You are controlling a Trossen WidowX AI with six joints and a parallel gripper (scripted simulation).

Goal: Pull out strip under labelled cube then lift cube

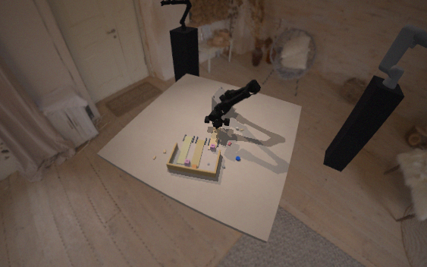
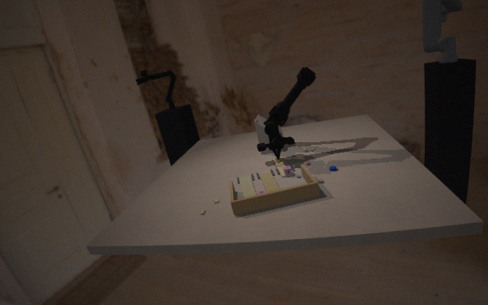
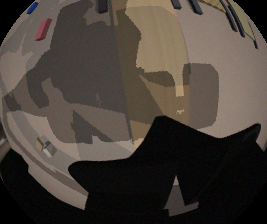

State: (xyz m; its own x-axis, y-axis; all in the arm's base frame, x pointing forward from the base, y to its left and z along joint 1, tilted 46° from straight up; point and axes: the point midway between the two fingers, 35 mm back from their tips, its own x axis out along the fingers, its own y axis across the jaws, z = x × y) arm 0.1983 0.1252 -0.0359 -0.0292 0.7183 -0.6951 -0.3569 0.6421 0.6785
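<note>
My gripper tip is 90 mm short of the tan strip and 30 mm to the right of it. Round my gripper tip: grey bit: 280 mm ahead, 210 mm to the left; blue piece: 270 mm to the left, 180 mm ahead; red piece: 160 mm to the left, 80 mm ahead.
</note>
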